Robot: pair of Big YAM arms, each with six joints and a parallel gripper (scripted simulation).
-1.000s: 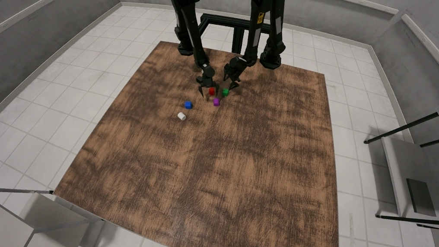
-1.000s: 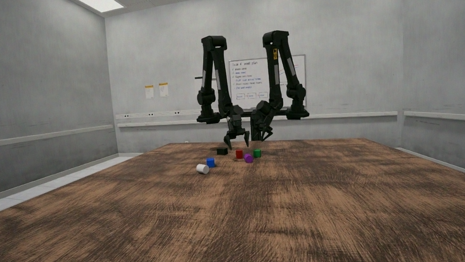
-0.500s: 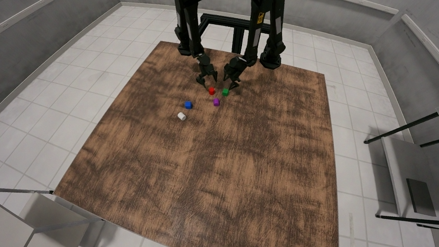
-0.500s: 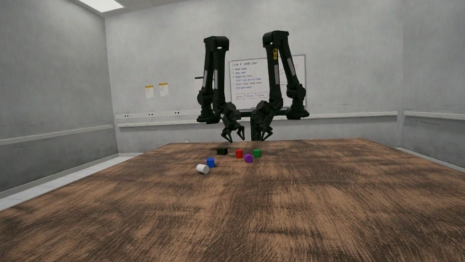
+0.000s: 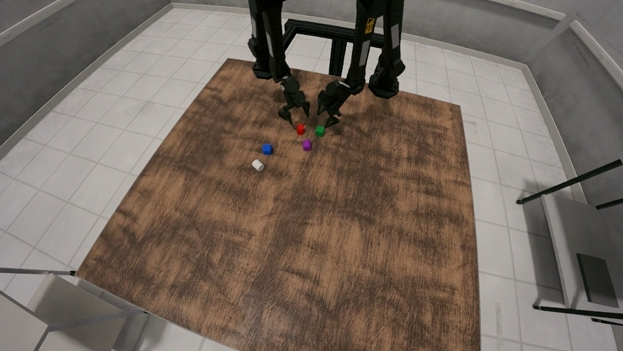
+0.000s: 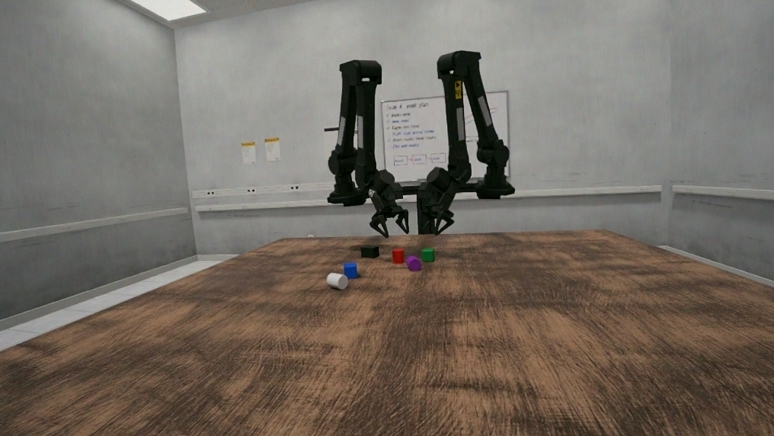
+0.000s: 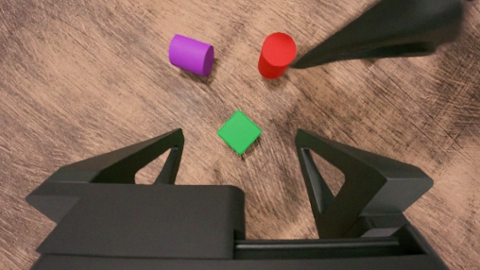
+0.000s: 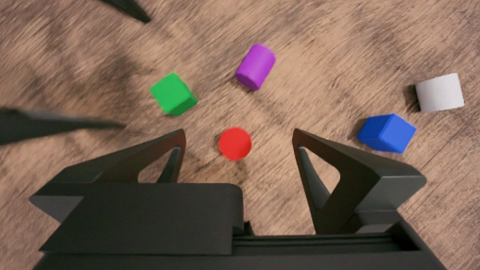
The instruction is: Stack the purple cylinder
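Now: right hand 9 cm above the purple cylinder, 8 cm short of it and 6 cm to the right of it. Also, from my right hand: green cube: 11 cm to the left, 9 cm below, 2 cm behind; black cube: 12 cm to the right, 11 cm behind, 9 cm below; red cylinder: 8 cm below, 1 cm behind.
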